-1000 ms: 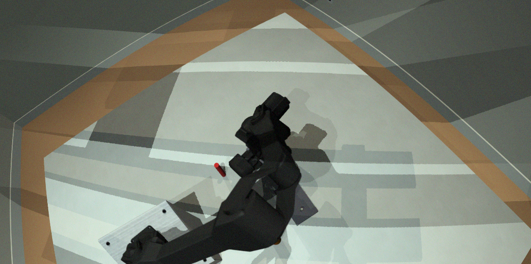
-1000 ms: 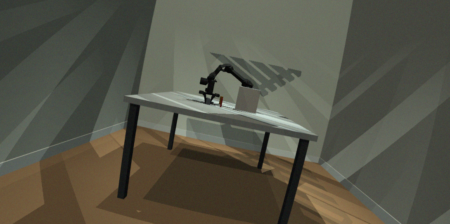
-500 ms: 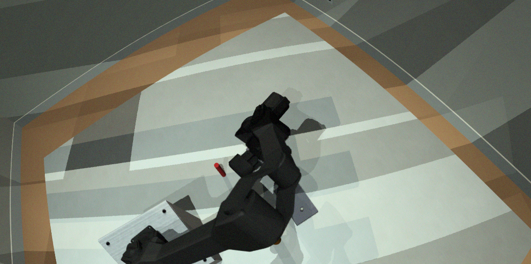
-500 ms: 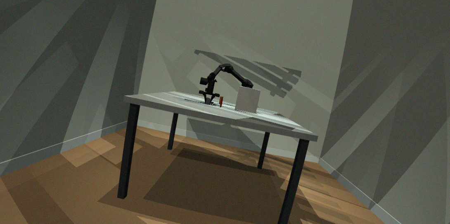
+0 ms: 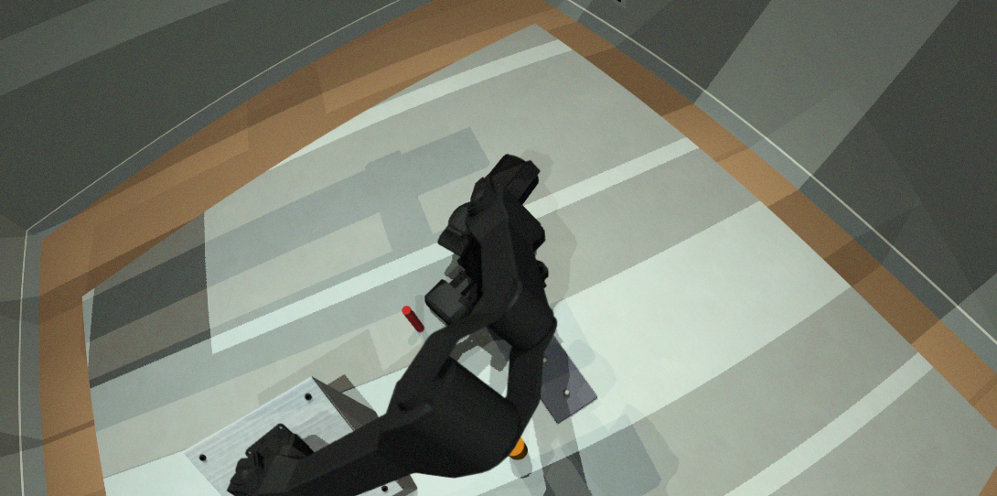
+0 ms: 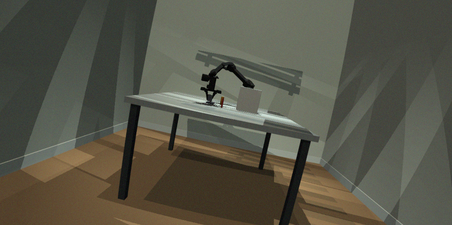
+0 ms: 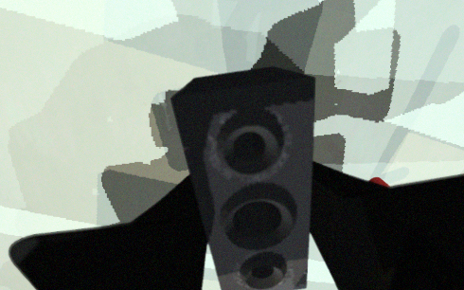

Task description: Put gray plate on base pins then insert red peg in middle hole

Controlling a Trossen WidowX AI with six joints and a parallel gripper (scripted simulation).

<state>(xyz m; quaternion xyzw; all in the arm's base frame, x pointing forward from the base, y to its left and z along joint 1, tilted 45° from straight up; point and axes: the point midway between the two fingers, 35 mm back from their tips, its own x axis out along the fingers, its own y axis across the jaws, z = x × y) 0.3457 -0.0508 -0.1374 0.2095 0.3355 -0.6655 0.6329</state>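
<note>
My gripper tip is now 160 mm to the left of the base, 30 mm above it and 10 mm past it. Round my gripper tip: orange cylinder: 200 mm to the right, 120 mm behind; red peg: 120 mm behind, 50 mm to the left; gray plate: 30 mm above.
</note>
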